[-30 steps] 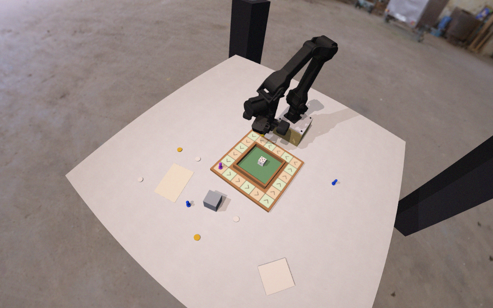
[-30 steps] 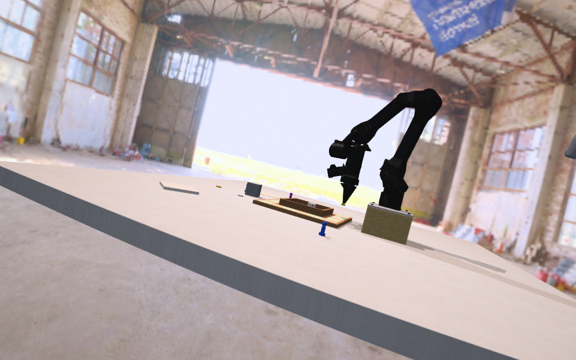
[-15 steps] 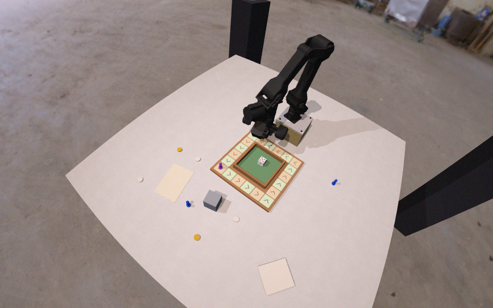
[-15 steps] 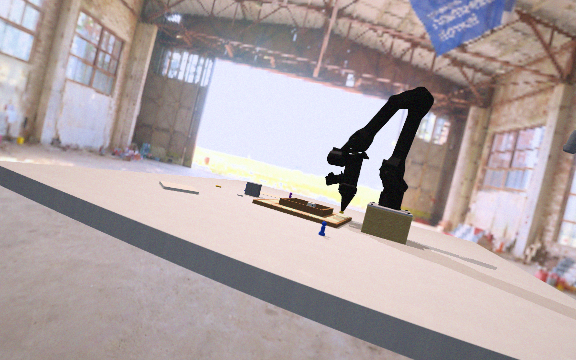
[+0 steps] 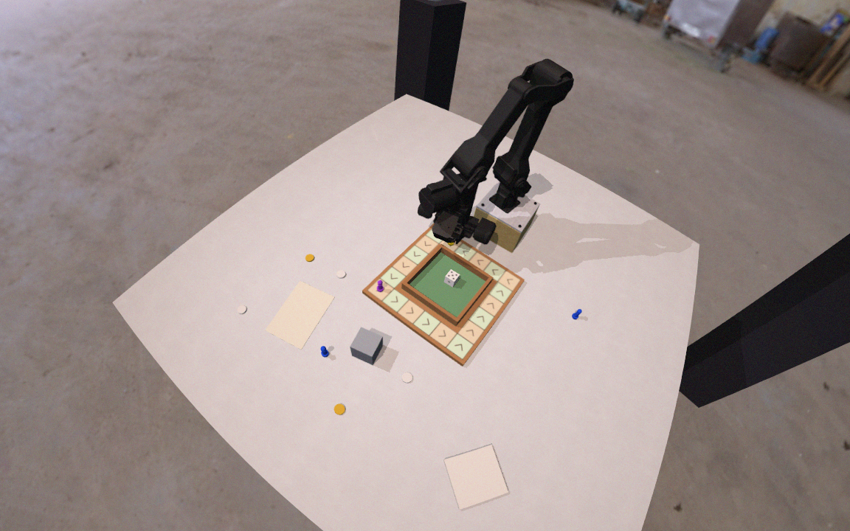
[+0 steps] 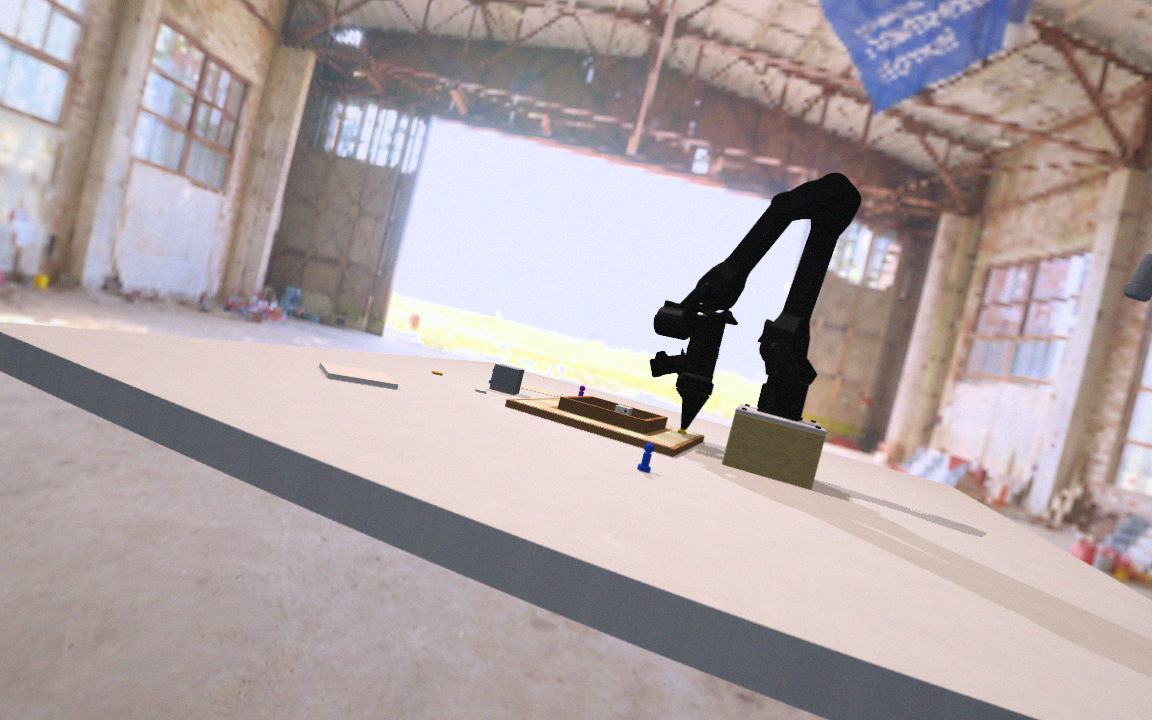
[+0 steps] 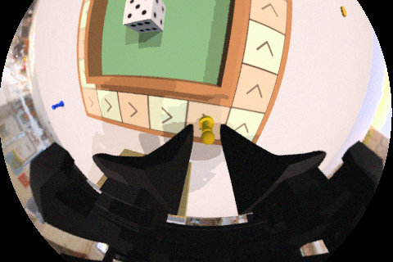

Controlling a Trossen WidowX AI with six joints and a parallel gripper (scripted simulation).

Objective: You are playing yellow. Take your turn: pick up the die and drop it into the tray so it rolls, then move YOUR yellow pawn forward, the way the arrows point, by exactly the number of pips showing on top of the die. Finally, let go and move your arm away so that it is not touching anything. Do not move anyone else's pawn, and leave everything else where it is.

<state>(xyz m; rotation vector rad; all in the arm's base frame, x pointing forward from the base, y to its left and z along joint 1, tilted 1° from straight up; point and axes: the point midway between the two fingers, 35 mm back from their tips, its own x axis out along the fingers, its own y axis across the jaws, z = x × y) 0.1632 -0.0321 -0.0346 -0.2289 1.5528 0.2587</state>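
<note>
Now: the yellow pawn 1 cm above my gripper tip. From my gripper tip the other things lie so: white die: 9 cm ahead, 8 cm to the left; then purple pawn: 23 cm ahead, 1 cm to the right; then grey block: 35 cm ahead, 8 cm to the left.
</note>
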